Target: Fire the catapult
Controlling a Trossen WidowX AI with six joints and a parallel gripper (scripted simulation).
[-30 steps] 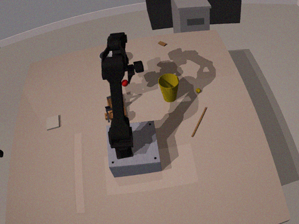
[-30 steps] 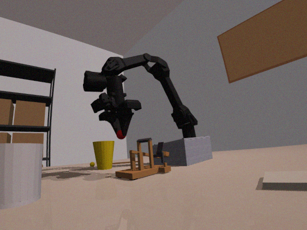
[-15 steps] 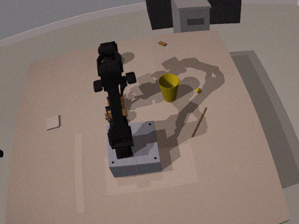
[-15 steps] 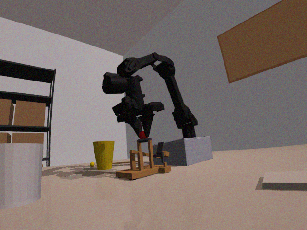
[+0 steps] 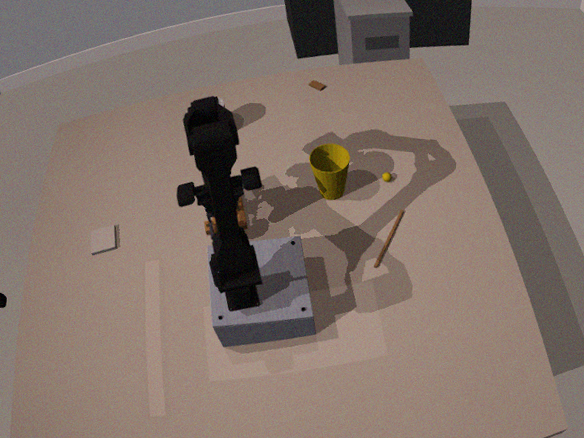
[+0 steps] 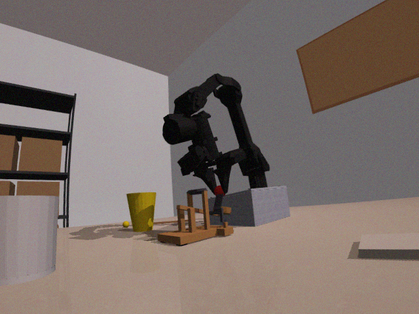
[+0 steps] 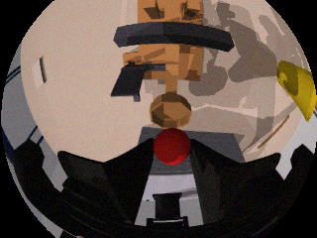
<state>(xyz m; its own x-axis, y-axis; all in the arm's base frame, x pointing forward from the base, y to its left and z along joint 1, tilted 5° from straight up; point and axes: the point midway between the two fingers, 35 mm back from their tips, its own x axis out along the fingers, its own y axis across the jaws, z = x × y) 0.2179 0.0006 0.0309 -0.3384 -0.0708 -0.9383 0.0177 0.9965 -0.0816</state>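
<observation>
Right now the wooden catapult is 7 cm ahead of my gripper tip, 2 cm to the left of it and 4 cm below it. From my gripper tip the other things lie so: wooden stick 9 cm behind, 35 cm to the right, 9 cm below; then yellow cup 9 cm ahead, 26 cm to the right, 6 cm below; then red ball 1 cm above.
</observation>
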